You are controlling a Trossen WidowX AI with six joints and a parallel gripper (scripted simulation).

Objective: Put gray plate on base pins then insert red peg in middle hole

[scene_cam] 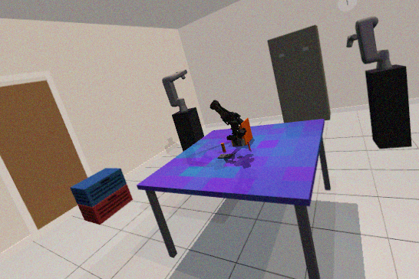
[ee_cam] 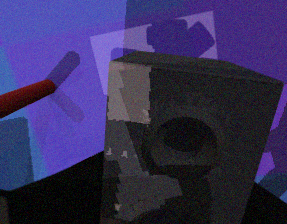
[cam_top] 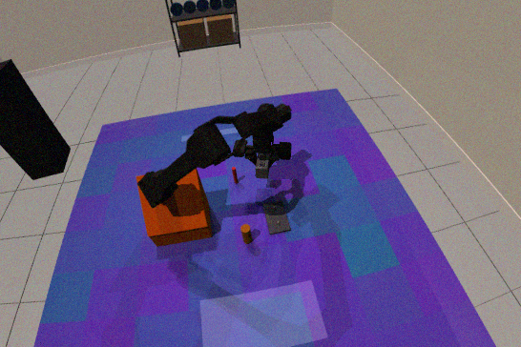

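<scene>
Right now my gripper tip is 1 cm past the dark gray base, 15 cm to the left of it and 9 cm above it. The rest, counted from my gripper tip: orange cylinder 12 cm behind, 20 cm to the right, 6 cm below; gray plate 3 cm above; red peg 10 cm behind, 4 cm to the left, 6 cm below.
</scene>
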